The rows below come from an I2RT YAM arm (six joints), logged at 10 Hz.
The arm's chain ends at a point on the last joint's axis. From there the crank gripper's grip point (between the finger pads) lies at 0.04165 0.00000 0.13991 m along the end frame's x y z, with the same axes.
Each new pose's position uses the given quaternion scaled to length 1; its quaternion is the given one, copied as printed.
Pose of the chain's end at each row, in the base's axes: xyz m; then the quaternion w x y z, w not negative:
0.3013 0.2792 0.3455 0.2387 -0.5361 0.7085 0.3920
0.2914 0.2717 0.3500 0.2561 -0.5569 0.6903 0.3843
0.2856 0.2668 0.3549 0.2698 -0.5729 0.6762 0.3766
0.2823 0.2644 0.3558 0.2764 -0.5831 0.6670 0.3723
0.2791 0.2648 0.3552 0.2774 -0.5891 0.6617 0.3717
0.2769 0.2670 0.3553 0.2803 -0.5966 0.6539 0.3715
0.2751 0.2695 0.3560 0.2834 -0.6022 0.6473 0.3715
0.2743 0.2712 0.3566 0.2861 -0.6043 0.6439 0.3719
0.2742 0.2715 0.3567 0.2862 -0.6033 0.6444 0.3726
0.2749 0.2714 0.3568 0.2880 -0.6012 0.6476 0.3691
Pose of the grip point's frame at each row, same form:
0.2769 0.3689 0.2329 0.2387 -0.5361 0.7085 0.3920
0.2706 0.3620 0.2372 0.2561 -0.5569 0.6903 0.3843
0.2680 0.3575 0.2419 0.2698 -0.5729 0.6762 0.3766
0.2662 0.3552 0.2426 0.2764 -0.5831 0.6670 0.3723
0.2629 0.3555 0.2420 0.2774 -0.5891 0.6617 0.3717
0.2607 0.3579 0.2423 0.2803 -0.5966 0.6539 0.3715
0.2591 0.3608 0.2433 0.2834 -0.6022 0.6473 0.3715
0.2586 0.3630 0.2442 0.2861 -0.6043 0.6439 0.3719
0.2584 0.3635 0.2445 0.2862 -0.6033 0.6444 0.3726
0.2604 0.3632 0.2442 0.2880 -0.6012 0.6476 0.3691

